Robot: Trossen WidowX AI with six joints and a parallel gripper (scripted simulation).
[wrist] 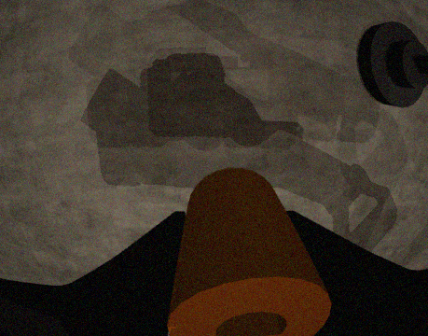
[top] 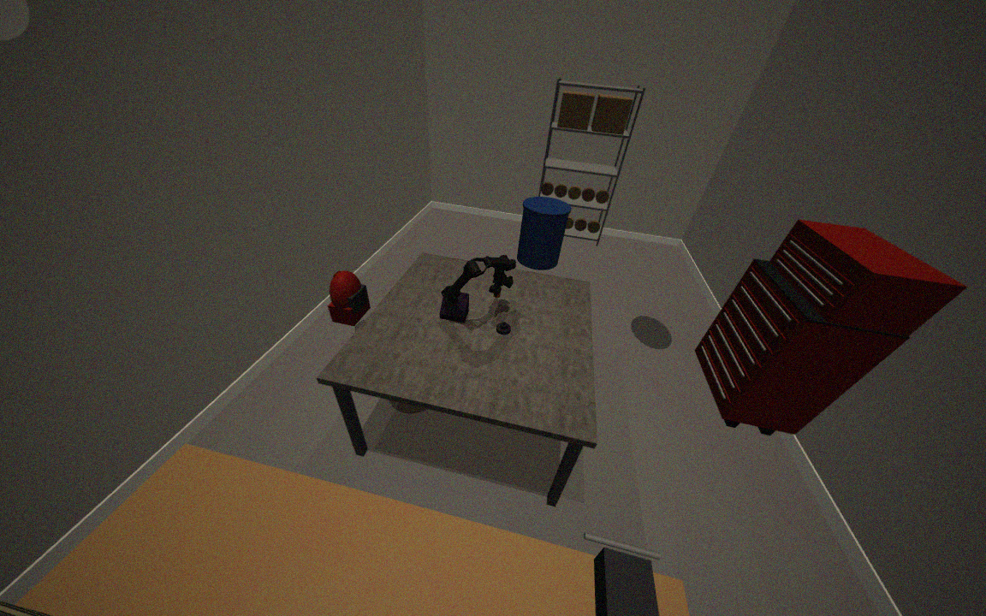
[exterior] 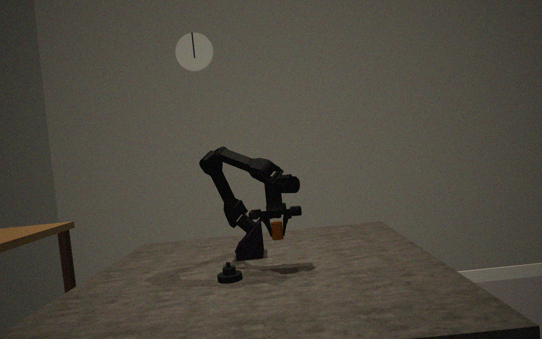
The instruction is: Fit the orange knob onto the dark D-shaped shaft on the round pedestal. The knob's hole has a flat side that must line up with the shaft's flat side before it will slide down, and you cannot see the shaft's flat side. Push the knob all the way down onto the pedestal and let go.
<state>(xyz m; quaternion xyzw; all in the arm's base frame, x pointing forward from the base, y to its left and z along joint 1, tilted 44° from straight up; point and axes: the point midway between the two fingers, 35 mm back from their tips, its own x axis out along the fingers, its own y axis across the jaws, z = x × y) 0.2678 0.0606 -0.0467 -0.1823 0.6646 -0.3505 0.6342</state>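
The dark round pedestal is 19 cm to the right of my gripper tip, 8 cm below it and 6 cm ahead of it. Round my gripper tip: orange knob: 2 cm above.
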